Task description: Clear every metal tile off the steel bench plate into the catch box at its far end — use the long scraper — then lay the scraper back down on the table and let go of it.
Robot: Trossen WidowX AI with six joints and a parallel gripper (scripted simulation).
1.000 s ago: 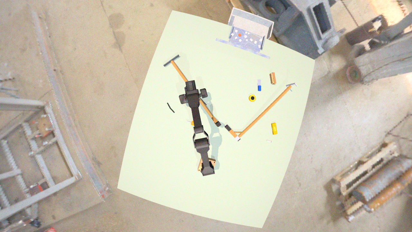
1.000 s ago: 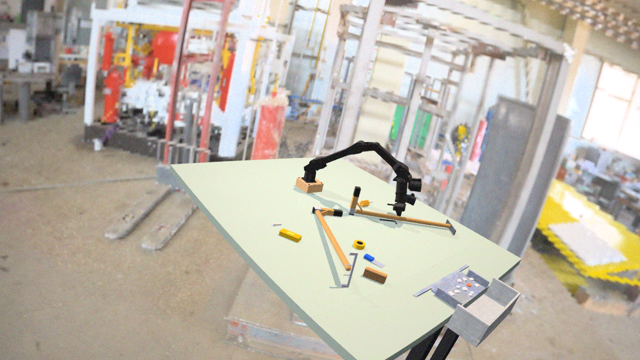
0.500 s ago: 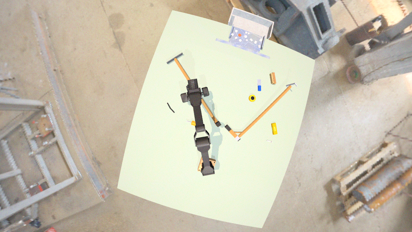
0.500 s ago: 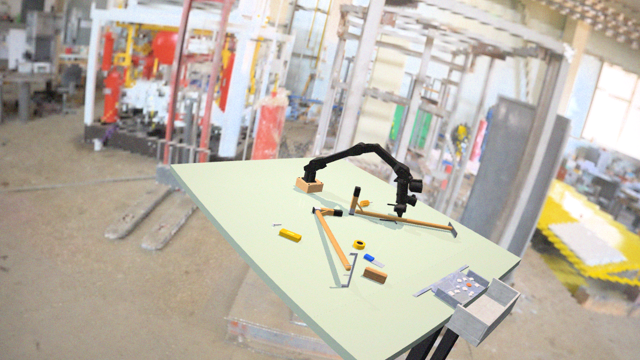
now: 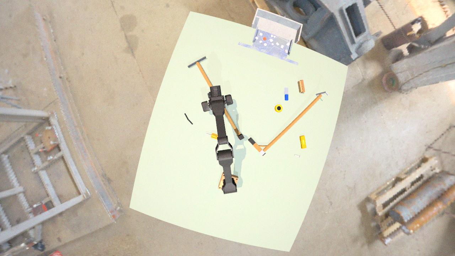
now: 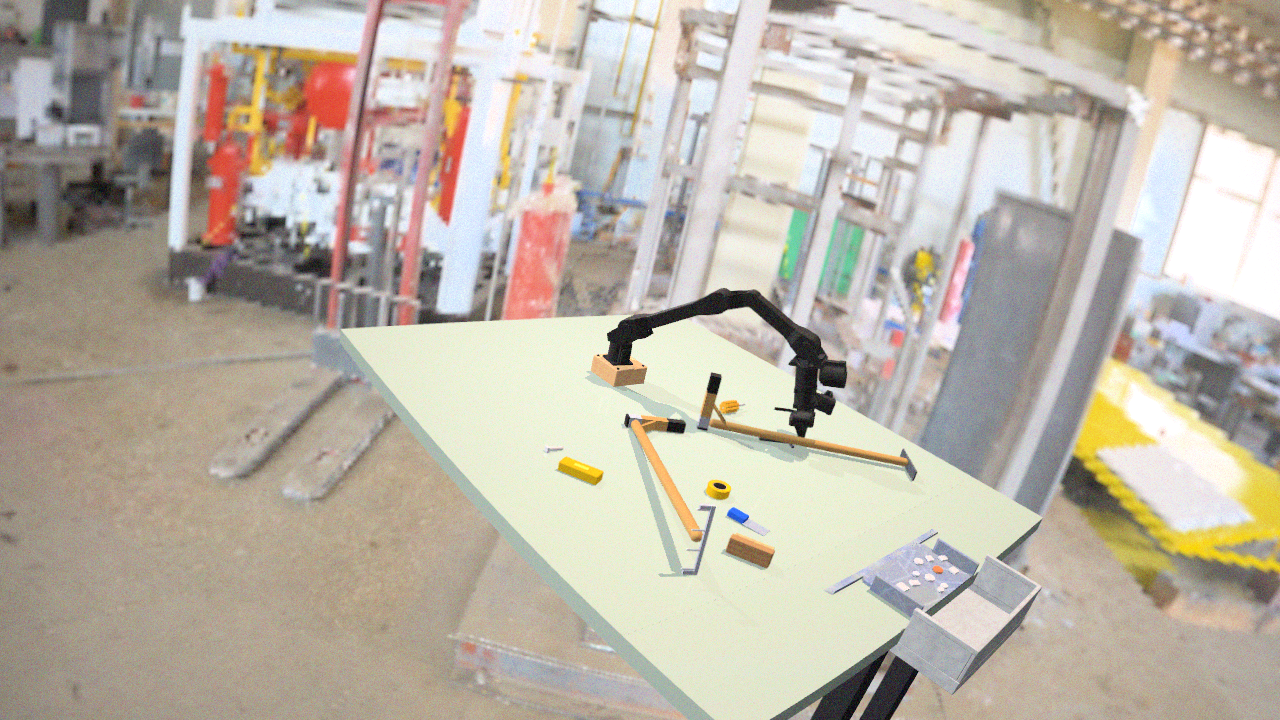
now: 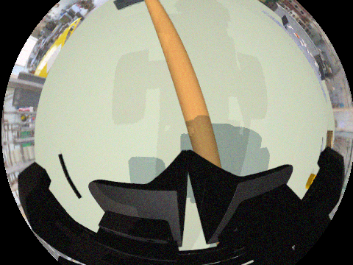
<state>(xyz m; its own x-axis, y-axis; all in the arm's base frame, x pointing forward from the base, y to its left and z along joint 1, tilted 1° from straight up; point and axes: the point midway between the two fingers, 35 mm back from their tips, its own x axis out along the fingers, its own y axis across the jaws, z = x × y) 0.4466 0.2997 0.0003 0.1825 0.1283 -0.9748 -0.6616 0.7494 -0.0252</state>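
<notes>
Right now my gripper tip is 5 cm below the long scraper and 2 cm short of it. From my gripper tip the other things lie so: black bent piece (18 cm behind, 13 cm to the left, 1 cm below); then yellow tape roll (39 cm to the right, 15 cm ahead); then yellow-handled screwdriver (21 cm behind, 8 cm to the right).
</notes>
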